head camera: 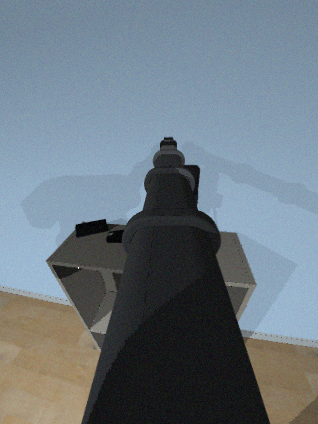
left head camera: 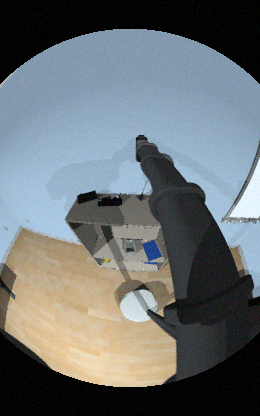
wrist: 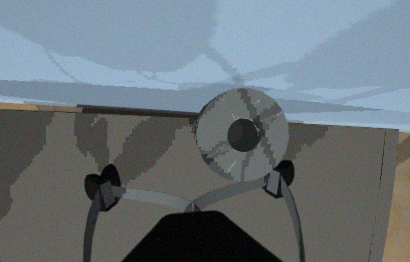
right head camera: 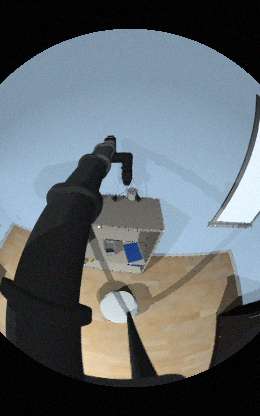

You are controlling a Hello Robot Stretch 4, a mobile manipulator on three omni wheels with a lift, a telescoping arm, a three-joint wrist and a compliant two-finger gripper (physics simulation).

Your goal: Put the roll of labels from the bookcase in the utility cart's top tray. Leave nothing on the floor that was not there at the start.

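Places are measured from the robot's base along level axes (x left, y back, z up), in millimetres.
Pixels of known places: gripper, fingertip midpoint: (wrist: pixel 191 174) (right head camera: pixel 126 200); robot's base, origin of the base link: (left head camera: pixel 137 304) (right head camera: pixel 119 305).
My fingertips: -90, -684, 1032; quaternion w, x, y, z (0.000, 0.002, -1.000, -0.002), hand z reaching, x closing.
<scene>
Ahead of a thing's pixels: the offset from my fingertips to its top centre, as dx, dy, dz.
The roll of labels (right head camera: pixel 132 193) (wrist: pixel 212 131), a pale grey ring with a dark core, is at the back edge of the bookcase (head camera: pixel 235 257) (left head camera: pixel 120 212) (right head camera: pixel 132 215) (wrist: pixel 340 200), on its top board towards the right end. My gripper (right head camera: pixel 126 198) (wrist: pixel 191 174) is open over the top board, with nothing between its fingertips. In the wrist view the roll appears ahead of the fingers and off to the right, its lower edge close to the right fingertip; whether they touch I cannot tell. The arm hides the roll in the head camera view. I cannot identify the utility cart in these views.
A black box @(+462, -26, +54) (head camera: pixel 91 228) (left head camera: pixel 87 196) and another dark item @(+289, +15, +70) (head camera: pixel 115 236) (left head camera: pixel 110 201) lie on the bookcase's left part. A blue item @(-66, +101, -600) (left head camera: pixel 152 251) (right head camera: pixel 133 252) is inside. A white round object (left head camera: pixel 135 301) (right head camera: pixel 112 304) stands before it. The wall is behind.
</scene>
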